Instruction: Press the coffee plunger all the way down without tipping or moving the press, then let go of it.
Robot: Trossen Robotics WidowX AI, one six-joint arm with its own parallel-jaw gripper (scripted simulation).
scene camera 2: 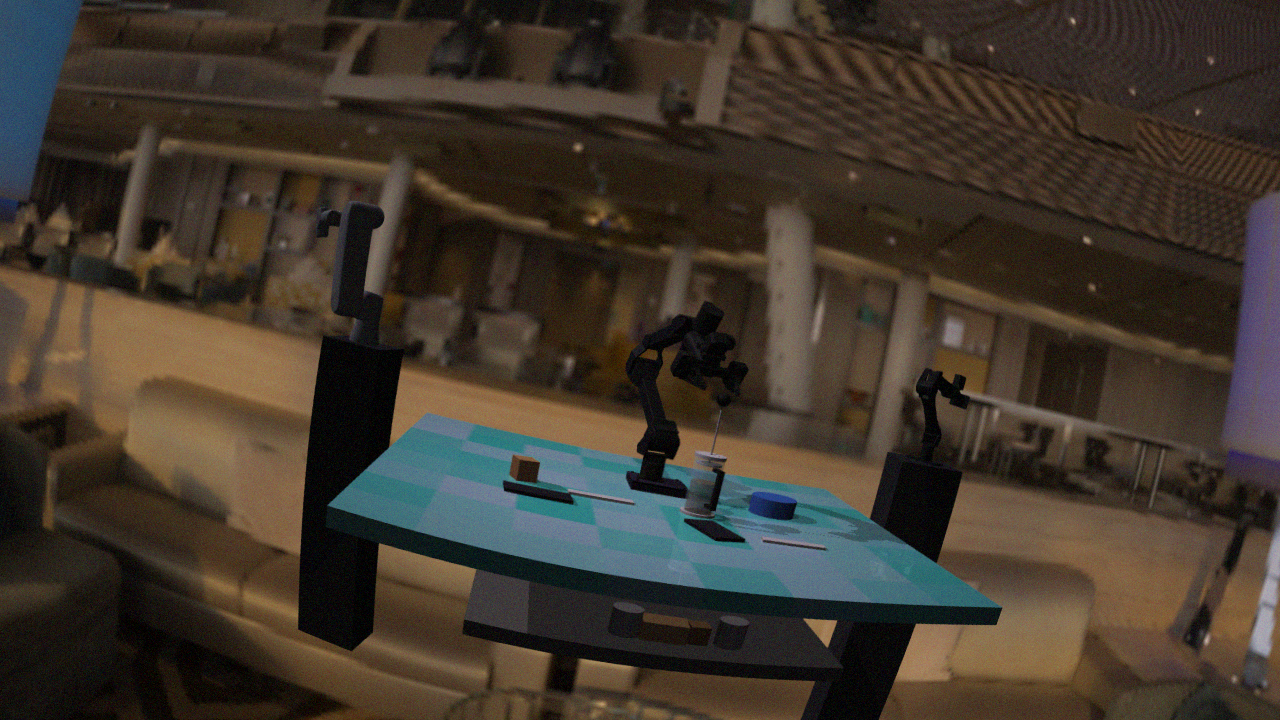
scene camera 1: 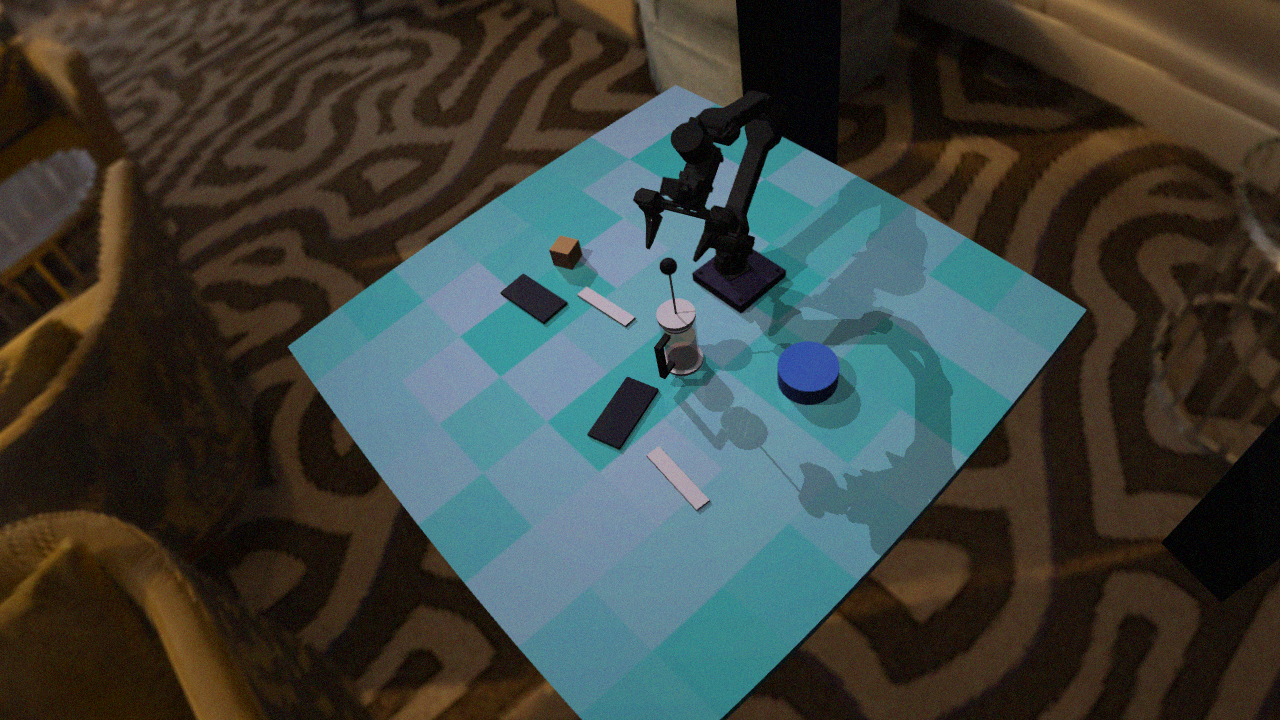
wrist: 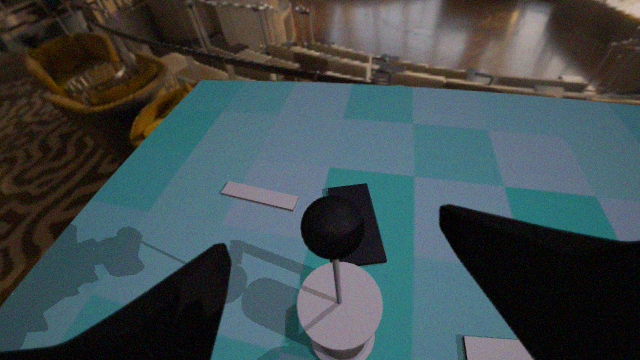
Labels:
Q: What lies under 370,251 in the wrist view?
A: A dark slab.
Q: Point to a dark slab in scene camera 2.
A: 713,530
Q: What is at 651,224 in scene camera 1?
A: My gripper.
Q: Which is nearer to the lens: the blue disc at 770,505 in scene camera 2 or the dark slab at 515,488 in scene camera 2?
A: The dark slab.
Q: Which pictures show the dark slab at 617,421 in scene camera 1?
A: Scene camera 2, scene camera 1 and the wrist view: all of them.

